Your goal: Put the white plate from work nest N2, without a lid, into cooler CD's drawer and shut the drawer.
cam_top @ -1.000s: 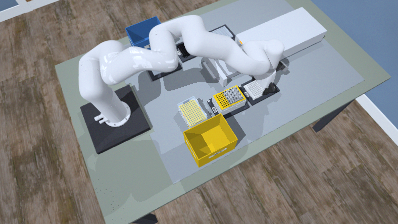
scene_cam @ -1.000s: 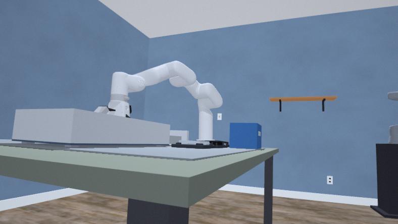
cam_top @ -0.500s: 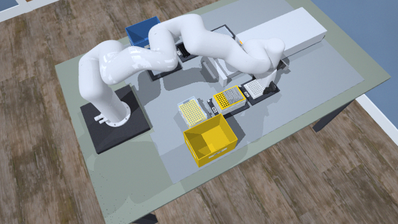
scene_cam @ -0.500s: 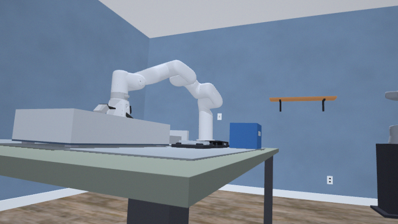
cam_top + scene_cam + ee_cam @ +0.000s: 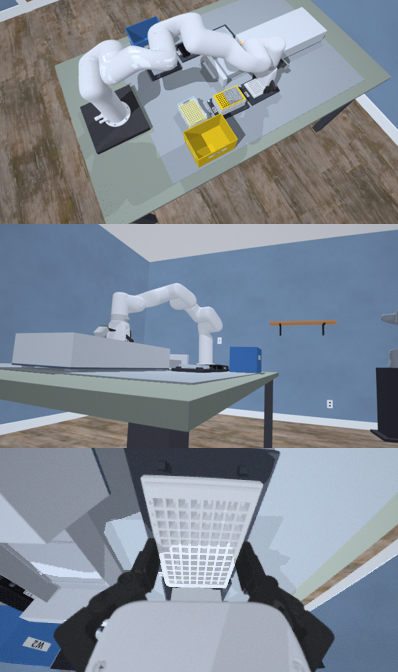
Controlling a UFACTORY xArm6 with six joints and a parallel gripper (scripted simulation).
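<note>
My gripper is now 2 cm past the drawer, 19 cm to the right of it and 2 cm above it. Also, from my hand: white plate 1 cm below; cooler CD 12 cm ahead, 19 cm to the left, 2 cm below; yellow tip rack 18 cm behind, 1 cm above.
</note>
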